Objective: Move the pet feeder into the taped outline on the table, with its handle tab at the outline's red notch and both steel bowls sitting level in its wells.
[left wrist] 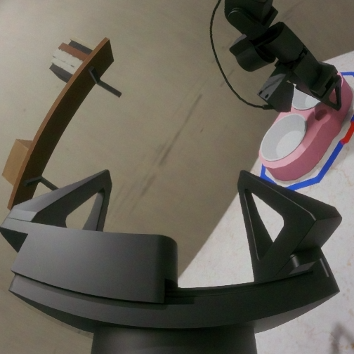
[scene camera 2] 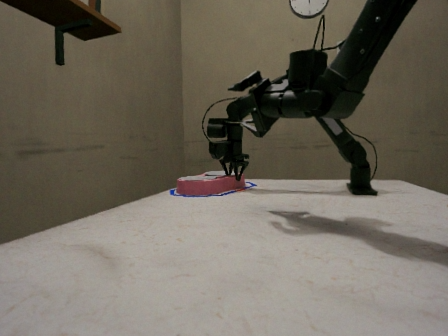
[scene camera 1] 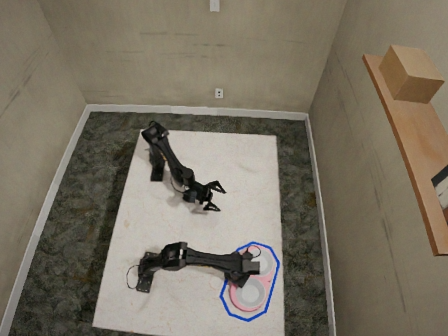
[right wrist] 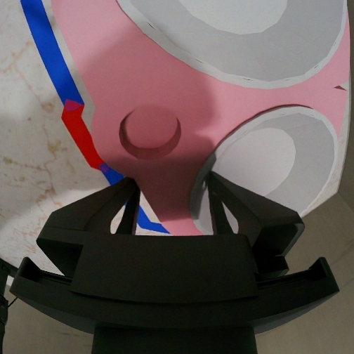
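Where they show: left gripper, fingertip midpoint: (scene camera 2: 235, 105) (scene camera 1: 223, 202); right gripper, fingertip midpoint: (scene camera 1: 237, 282); left arm's base at its link origin: (scene camera 1: 158, 167); right arm's base at its link origin: (scene camera 2: 359, 190) (scene camera 1: 147, 272).
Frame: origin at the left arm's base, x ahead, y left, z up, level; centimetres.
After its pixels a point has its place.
Observation:
The pink pet feeder (scene camera 1: 270, 278) @(y -62.5, x 63.8, z 4.6 cm) (scene camera 2: 205, 187) @(y -47.2, x 53.5, z 2.5 cm) (left wrist: 300, 164) (right wrist: 170, 90) lies inside the blue taped outline (scene camera 1: 272, 290) @(y -67.6, x 65.5, z 0.1 cm) (left wrist: 331, 161) (right wrist: 51, 52). Its tab side, with a round recess, faces the red notch (scene camera 2: 242, 190) @(y -59.1, x 44.0, z -0.3 cm) (left wrist: 349, 133) (right wrist: 80, 135), a narrow strip of table between them. The larger steel bowl (scene camera 1: 249, 292) @(y -69.0, x 54.1, z 2.1 cm) (left wrist: 284, 138) (right wrist: 240, 15) and the smaller bowl (scene camera 1: 264, 261) @(y -53.7, x 61.5, z 1.8 cm) (left wrist: 303, 101) (right wrist: 265, 160) look level in their wells. My right gripper (scene camera 2: 233, 177) @(y -64.5, x 48.2, z 3.1 cm) (right wrist: 174, 178) is shut on the feeder's body beside the smaller bowl. My left gripper (scene camera 1: 222, 201) @(y -33.3, x 39.9, z 25.5 cm) (left wrist: 174, 176) is open and empty, away from the feeder.
The feeder is near the right edge of the white table (scene camera 1: 250, 160) @(y 7.8, x 55.1, z 0.0 cm) in scene camera 1. A wooden wall shelf (scene camera 1: 415, 145) (left wrist: 65, 110) carries a box (scene camera 1: 410, 75) (left wrist: 17, 160). The right arm stretches over part of the feeder.

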